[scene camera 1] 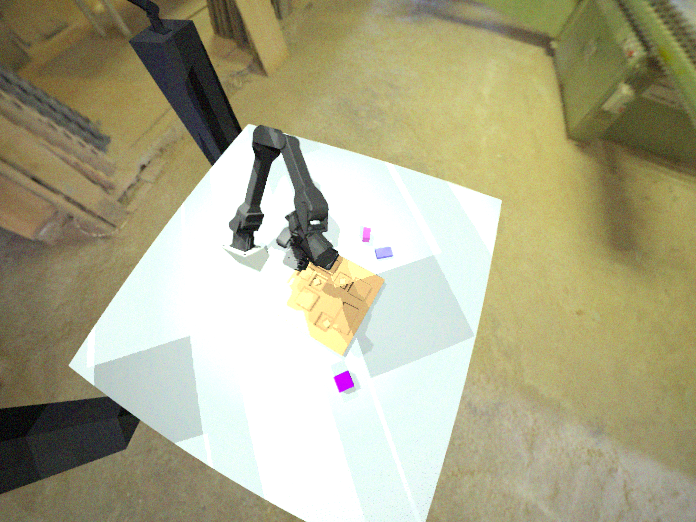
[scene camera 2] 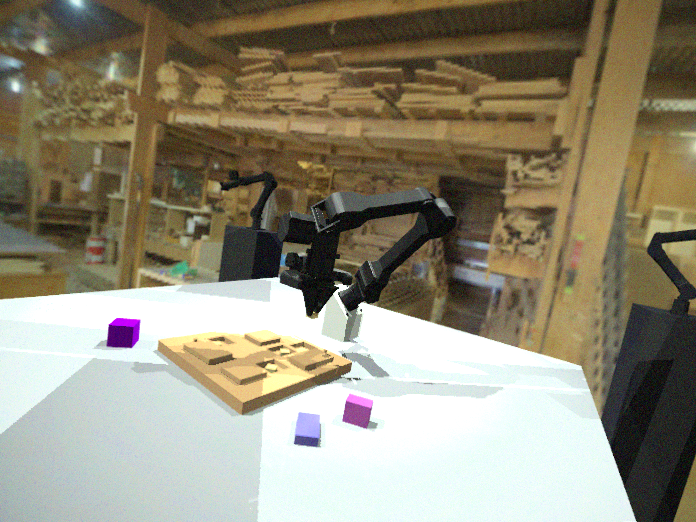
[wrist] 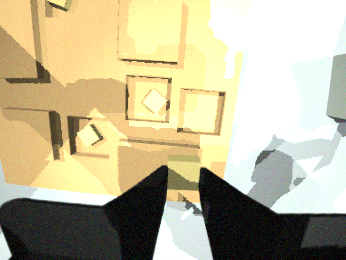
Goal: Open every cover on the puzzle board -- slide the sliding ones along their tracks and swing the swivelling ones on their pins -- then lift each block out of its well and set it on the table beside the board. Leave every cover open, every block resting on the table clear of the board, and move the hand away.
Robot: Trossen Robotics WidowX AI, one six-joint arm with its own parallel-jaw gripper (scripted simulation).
Path:
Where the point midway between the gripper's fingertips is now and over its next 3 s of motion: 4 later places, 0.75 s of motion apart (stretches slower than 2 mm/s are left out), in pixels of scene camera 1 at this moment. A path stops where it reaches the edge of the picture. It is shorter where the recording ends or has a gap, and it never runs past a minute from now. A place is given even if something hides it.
My gripper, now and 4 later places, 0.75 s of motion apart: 310,259; 329,245; 342,229; 346,228; 346,233

